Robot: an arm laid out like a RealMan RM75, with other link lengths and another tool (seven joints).
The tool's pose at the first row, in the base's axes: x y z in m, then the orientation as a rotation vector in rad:
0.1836, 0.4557, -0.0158, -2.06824, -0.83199, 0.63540
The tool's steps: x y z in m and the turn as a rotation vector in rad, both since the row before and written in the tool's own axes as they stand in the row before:
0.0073, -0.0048, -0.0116, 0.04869, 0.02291, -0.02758
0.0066, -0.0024, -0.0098, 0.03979, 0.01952, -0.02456
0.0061, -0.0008, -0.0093, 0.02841, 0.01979, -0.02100
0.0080, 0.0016, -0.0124, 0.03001, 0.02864, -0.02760
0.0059, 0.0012, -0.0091, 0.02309, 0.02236, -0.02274
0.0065, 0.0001, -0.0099, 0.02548, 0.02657, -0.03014
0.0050, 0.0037, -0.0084, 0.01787, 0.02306, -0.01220
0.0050, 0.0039, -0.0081, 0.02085, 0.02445, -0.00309
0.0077, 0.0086, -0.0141, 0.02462, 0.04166, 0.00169
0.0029, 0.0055, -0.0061, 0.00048, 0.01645, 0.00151
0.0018, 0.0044, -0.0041, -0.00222, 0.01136, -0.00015
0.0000, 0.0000, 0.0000, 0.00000, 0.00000, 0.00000
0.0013, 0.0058, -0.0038, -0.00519, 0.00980, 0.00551
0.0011, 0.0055, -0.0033, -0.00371, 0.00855, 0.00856
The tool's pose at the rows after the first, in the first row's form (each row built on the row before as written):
0.1946, 0.4576, -0.0065, -2.01330, -0.82278, 0.61009
0.2048, 0.4583, -0.0001, -1.96745, -0.81646, 0.58759
0.2149, 0.4579, 0.0046, -1.93376, -0.81142, 0.56363
0.2291, 0.4560, 0.0085, -1.89636, -0.80599, 0.52756
0.2395, 0.4543, 0.0113, -1.86672, -0.80277, 0.49882
0.2505, 0.4526, 0.0154, -1.83158, -0.80222, 0.46240
0.2605, 0.4497, 0.0155, -1.81149, -0.79081, 0.43858
0.2704, 0.4468, 0.0153, -1.79287, -0.76946, 0.42048
0.2873, 0.4404, 0.0129, -1.77407, -0.73085, 0.39096
0.2947, 0.4368, 0.0100, -1.77553, -0.71779, 0.37711
0.2997, 0.4341, 0.0074, -1.77838, -0.71056, 0.36599
0.2997, 0.4341, 0.0074, -1.77838, -0.71056, 0.36599
0.3045, 0.4310, 0.0033, -1.78622, -0.70039, 0.35921
0.3088, 0.4281, -0.0007, -1.79377, -0.68798, 0.35604

